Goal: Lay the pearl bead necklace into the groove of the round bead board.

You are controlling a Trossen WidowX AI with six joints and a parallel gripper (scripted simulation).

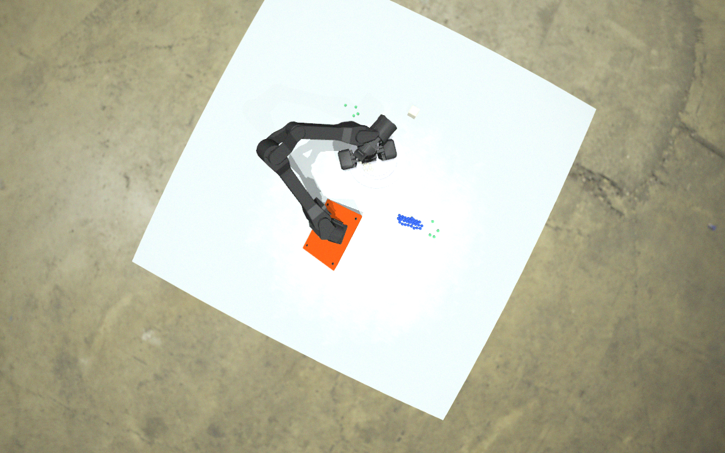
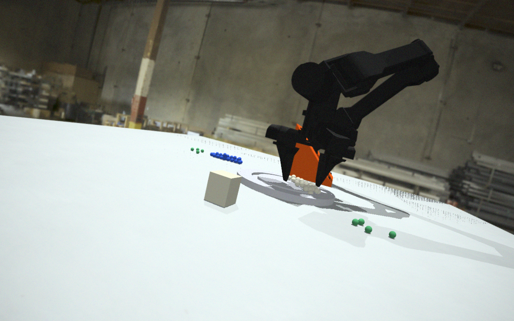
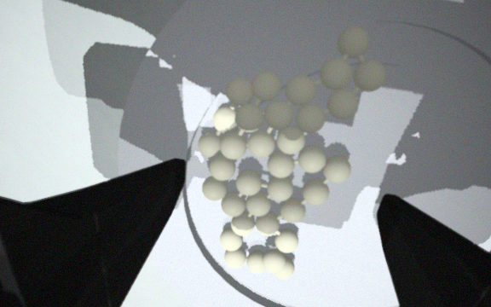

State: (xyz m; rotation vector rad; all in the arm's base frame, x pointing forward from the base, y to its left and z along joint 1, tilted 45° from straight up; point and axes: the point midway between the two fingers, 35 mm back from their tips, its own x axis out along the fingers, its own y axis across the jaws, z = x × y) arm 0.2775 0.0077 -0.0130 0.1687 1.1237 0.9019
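Right now the round bead board is 30 mm to the right of my gripper tip, 10 mm below it and 10 mm ahead of it. From my gripper tip the other things lie so: cream cube (210 mm ahead, 100 mm to the right).
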